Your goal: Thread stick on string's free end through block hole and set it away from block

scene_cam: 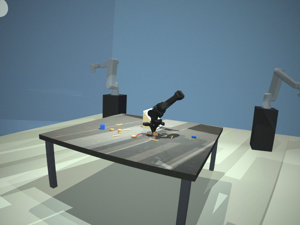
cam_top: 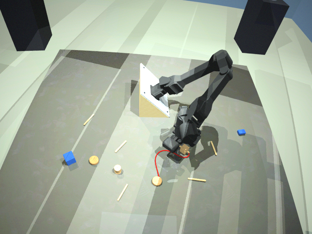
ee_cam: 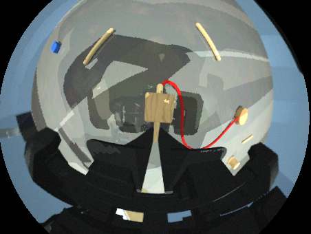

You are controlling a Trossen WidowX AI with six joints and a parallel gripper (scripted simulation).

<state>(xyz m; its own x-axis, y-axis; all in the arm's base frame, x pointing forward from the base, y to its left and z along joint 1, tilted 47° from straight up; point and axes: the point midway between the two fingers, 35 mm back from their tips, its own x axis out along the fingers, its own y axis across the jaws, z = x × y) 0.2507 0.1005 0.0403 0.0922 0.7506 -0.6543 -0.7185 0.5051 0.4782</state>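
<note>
The wooden block lies 2 cm ahead of my gripper tip, 2 cm to the left of it and 1 cm above it. The rest, counted from my gripper tip: wooden stick (17 cm ahead, 8 cm to the left); blue cube (6 cm ahead, 48 cm to the right, 1 cm above); short wooden cylinder (12 cm ahead, 27 cm to the right, 1 cm above).
</note>
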